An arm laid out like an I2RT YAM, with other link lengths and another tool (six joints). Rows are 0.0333 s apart.
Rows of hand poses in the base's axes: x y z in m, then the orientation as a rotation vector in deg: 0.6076, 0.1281, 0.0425, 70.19, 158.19, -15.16; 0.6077, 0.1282, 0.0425, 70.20, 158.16, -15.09; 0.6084, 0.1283, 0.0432, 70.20, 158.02, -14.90; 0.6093, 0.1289, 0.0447, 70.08, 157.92, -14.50; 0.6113, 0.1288, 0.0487, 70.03, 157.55, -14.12; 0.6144, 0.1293, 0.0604, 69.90, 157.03, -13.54; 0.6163, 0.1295, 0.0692, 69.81, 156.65, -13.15; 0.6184, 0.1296, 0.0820, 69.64, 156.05, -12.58; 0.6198, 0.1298, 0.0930, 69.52, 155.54, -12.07
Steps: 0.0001, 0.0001, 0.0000, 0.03, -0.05, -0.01; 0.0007, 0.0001, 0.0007, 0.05, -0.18, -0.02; 0.0009, 0.0006, 0.0015, 0.16, -0.26, 0.07; 0.0020, -0.0001, 0.0040, 0.06, -0.45, -0.02; 0.0031, 0.0005, 0.0117, 0.09, -0.67, 0.01; 0.0019, 0.0002, 0.0088, 0.05, -0.48, 0.00; 0.0021, 0.0001, 0.0128, 0.05, -0.74, 0.02; 0.0014, 0.0002, 0.0110, 0.07, -0.63, 0.00
